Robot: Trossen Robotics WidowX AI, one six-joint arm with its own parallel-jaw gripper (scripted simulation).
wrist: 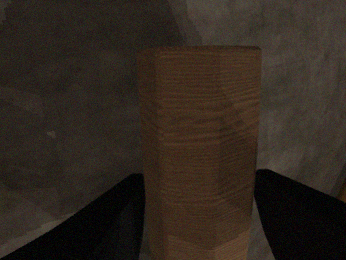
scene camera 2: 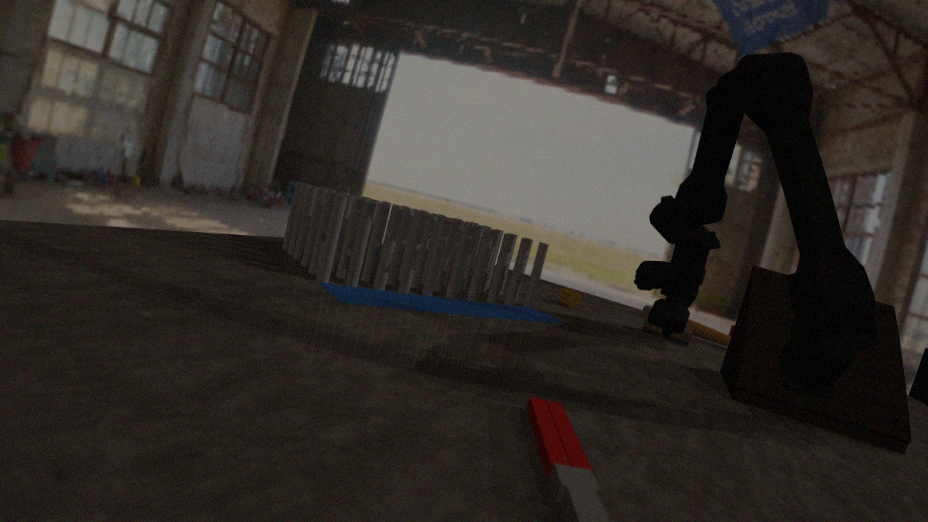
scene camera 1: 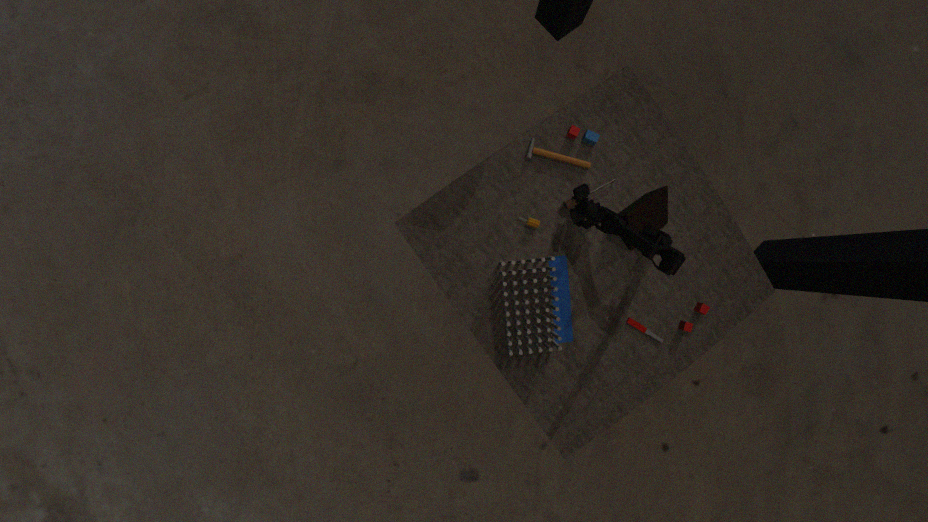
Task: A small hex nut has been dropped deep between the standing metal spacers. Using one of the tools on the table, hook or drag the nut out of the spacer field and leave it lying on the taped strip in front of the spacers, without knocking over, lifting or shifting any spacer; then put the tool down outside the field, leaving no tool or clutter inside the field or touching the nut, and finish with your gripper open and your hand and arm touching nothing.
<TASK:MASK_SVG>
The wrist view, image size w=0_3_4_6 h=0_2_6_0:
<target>gripper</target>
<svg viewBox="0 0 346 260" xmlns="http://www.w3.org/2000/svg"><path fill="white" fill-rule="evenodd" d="M144 175L128 175L113 189L110 187L96 201L88 203L83 210L65 219L64 223L57 224L51 231L45 232L43 236L37 236L37 239L17 248L16 251L9 252L0 260L138 260L144 238ZM258 170L254 181L254 199L262 230L275 260L346 260L346 203L270 169Z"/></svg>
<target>hook tool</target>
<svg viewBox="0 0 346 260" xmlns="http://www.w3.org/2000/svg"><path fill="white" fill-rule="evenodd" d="M137 49L138 101L140 101L142 161L144 161L146 220L148 220L150 258L152 260L246 260L246 252L249 251L250 223L252 223L254 181L256 181L259 113L261 113L259 91L261 91L262 50L258 46L250 45L162 46Z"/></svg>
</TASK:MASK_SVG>
